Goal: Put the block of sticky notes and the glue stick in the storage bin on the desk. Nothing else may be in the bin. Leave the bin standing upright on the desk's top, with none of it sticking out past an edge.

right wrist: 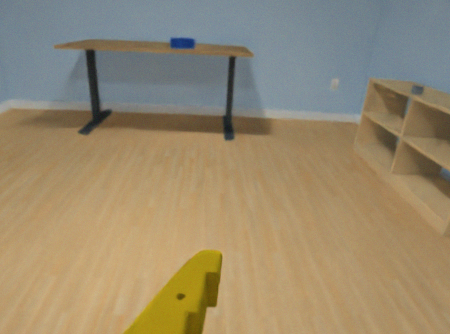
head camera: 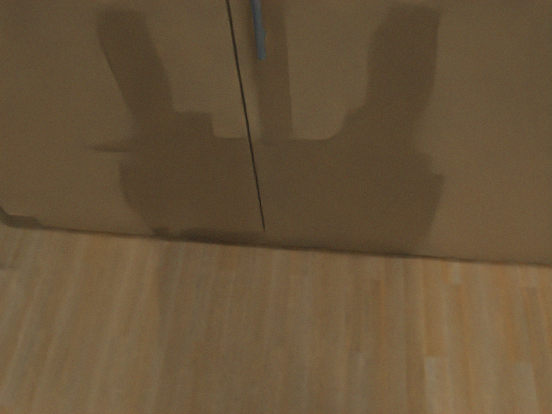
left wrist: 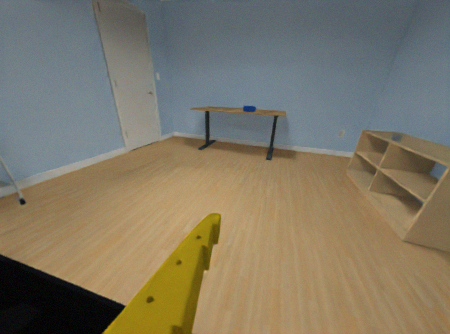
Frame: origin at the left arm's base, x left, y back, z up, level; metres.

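Seen in the pictures: left hand at its tool point: (left wrist: 219,224); right hand at its tool point: (right wrist: 220,272).
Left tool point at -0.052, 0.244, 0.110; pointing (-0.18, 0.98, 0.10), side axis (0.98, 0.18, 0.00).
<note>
A point is followed by its place in that frame, as x, y, z.
The storage bin, a small blue box (left wrist: 249,108) {-0.395, 2.855, -0.008} (right wrist: 182,43) {-0.402, 2.849, -0.014}, stands upright on the wooden desk (left wrist: 220,109) {-0.887, 2.923, -0.055} (right wrist: 125,46) {-0.847, 2.868, -0.055}, far off by the blue wall in both wrist views. My left gripper (left wrist: 214,220) is open, with one yellow notched jaw in view, pointing over the floor far from the desk. My right gripper (right wrist: 214,259) is also open, with one yellow jaw in view and the desk far beyond it. The block of sticky notes and the glue stick do not show in these views.
A brown cabinet front (head camera: 495,125) {-0.417, -0.604, -0.243} with a grey handle (head camera: 260,37) {-0.080, -0.593, -0.065} fills the upper head view, with my shadow on it. A wooden shelf unit (left wrist: 435,220) {1.101, 1.405, -0.552} (right wrist: 392,83) {1.140, 2.420, -0.165} stands at the right, with a small grey thing (left wrist: 396,137) {1.075, 2.038, -0.135} (right wrist: 417,89) {1.075, 2.038, -0.133} on top. A door (left wrist: 125,75) {-2.285, 2.498, 0.379} is at the left.
</note>
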